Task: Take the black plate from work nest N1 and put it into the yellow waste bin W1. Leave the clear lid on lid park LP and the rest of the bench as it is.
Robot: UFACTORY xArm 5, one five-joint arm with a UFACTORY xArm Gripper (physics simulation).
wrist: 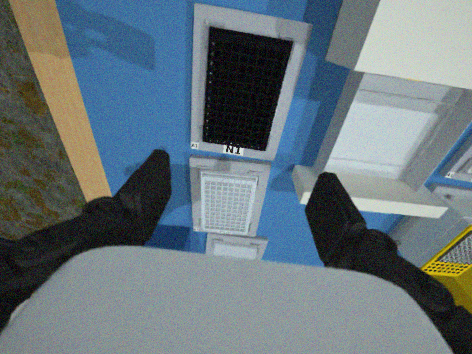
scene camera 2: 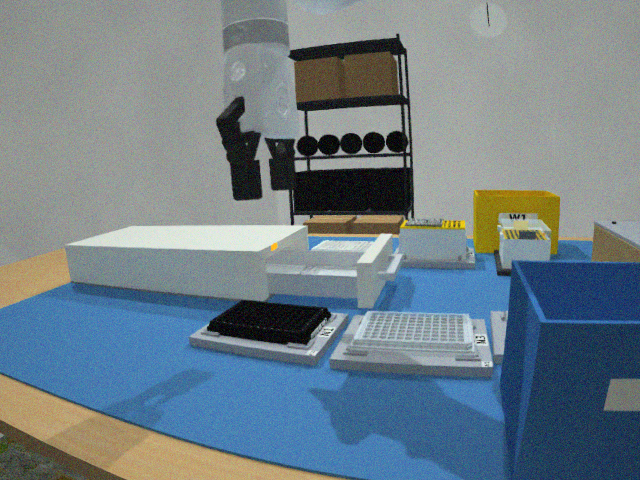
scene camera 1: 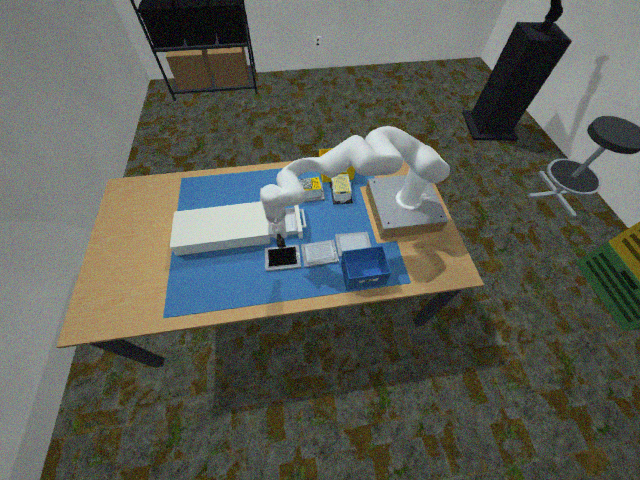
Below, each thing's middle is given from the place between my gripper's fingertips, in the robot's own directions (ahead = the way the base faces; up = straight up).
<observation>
I see the black plate (scene camera 2: 278,323) 150 mm below my hand, 10 mm to the left of it and 10 mm ahead of it. Round my hand: white plate (scene camera 2: 390,333): 160 mm behind, 150 mm below, 20 mm to the right; drawer (scene camera 2: 357,275): 180 mm to the right, 130 mm below, 50 mm ahead; work nest N1 (scene camera 2: 274,351): 160 mm below, 10 mm to the left, 10 mm ahead.
</observation>
